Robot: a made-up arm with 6 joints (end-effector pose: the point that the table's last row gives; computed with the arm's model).
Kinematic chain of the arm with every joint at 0, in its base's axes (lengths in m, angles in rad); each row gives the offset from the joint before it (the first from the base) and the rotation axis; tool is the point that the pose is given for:
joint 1: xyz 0 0 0.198 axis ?
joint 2: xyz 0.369 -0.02 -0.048 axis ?
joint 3: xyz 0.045 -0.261 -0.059 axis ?
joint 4: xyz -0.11 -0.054 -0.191 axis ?
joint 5: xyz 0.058 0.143 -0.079 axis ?
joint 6: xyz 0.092 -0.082 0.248 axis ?
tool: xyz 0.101 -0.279 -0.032
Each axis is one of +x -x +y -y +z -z.
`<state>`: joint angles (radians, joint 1 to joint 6).
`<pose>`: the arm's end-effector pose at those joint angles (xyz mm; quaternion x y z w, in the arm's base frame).
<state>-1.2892 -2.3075 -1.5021 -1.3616 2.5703 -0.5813</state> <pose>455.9 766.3 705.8 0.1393 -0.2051 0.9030 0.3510</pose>
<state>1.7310 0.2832 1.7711 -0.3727 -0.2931 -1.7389</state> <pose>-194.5 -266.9 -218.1 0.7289 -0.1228 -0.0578 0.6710</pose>
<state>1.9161 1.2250 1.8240 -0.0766 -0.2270 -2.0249</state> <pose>-160.2 30.6 129.1 -0.9843 0.1750 -0.0183 0.0140</pose>
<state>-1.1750 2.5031 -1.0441 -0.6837 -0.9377 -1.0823</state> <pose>427.0 217.8 452.2 -0.8022 0.0199 0.1503 0.5774</pose>
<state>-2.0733 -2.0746 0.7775 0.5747 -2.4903 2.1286</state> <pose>430.5 491.0 203.1 -0.2219 -0.0943 0.4262 0.8719</pose>
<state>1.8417 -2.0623 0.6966 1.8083 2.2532 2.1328</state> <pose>-878.0 -109.6 391.7 0.5194 0.7359 -0.3938 0.1835</pose>
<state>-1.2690 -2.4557 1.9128 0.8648 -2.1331 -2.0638</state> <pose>478.6 364.4 486.5 -0.7933 0.0964 -0.5985 0.0555</pose>
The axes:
joint 1: -z
joint 2: +y
joint 3: +z
joint 4: +x
joint 5: +z
joint 6: -x

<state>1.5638 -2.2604 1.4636 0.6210 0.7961 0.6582</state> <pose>11.2 -168.4 333.5 -0.8606 0.1351 0.3208 0.3718</pose>
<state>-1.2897 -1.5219 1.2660 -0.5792 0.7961 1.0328</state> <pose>52.1 341.4 38.7 0.3339 0.9226 -0.0622 0.1831</pose>
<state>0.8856 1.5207 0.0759 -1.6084 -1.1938 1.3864</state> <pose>195.8 -90.3 259.3 -0.8892 0.4090 0.0948 0.1819</pose>
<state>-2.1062 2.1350 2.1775 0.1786 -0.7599 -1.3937</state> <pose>183.4 103.9 253.2 -0.3315 0.9058 -0.2363 0.1173</pose>
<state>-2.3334 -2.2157 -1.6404 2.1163 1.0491 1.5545</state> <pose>-342.2 920.1 -113.4 0.8073 0.2413 -0.4113 0.3476</pose>
